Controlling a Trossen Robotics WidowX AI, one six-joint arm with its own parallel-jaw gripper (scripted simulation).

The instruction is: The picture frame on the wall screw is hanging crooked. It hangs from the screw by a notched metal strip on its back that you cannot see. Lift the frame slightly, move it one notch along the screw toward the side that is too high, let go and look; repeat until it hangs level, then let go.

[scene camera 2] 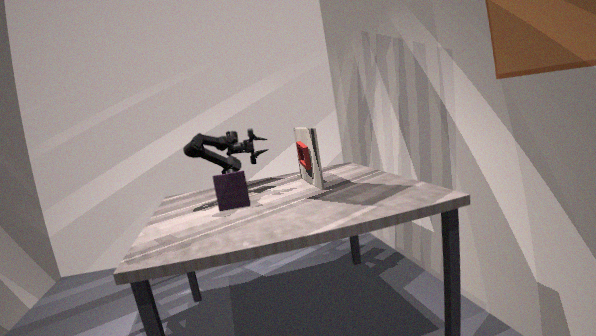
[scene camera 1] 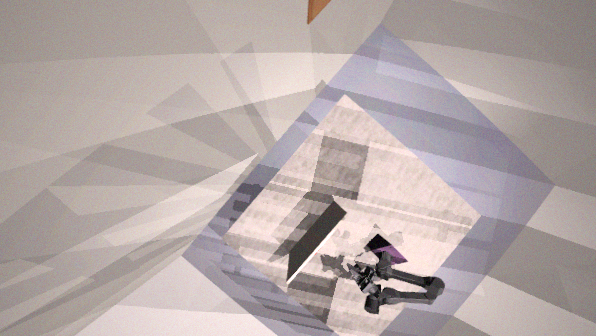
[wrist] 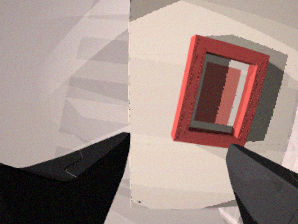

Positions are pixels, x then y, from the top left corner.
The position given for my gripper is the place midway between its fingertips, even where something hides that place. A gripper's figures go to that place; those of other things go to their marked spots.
Scene:
My gripper (wrist: 179, 146) is 0.10 m from the lens. A red picture frame (wrist: 222, 82): 0.30 m from the lens.

